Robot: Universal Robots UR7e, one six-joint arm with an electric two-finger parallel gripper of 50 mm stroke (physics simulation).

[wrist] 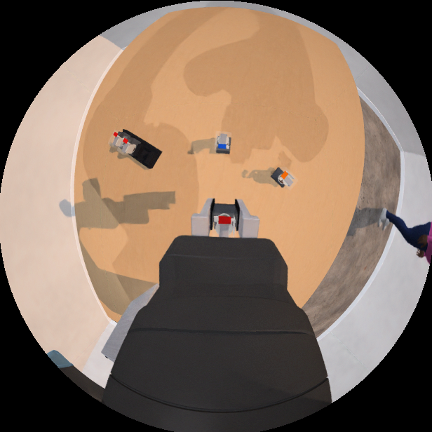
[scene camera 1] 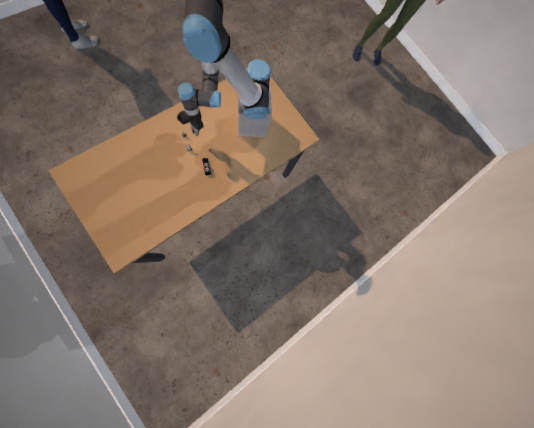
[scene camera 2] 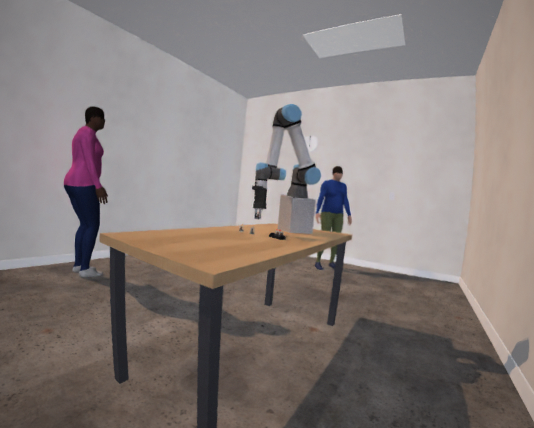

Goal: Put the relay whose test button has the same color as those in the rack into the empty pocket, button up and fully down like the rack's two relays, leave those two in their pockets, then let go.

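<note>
My gripper is shut on a relay with a red test button and holds it well above the table. The button faces the wrist camera. The black rack is on the table, to the upper left of the gripper in the wrist view. Two relays with red buttons stand side by side at one end of it. The black part at the other end holds no relay. The inside of the empty pocket is too small to make out.
A relay with a blue button and one with an orange button stand on the wooden table. The robot's grey base block stands at the table's far end.
</note>
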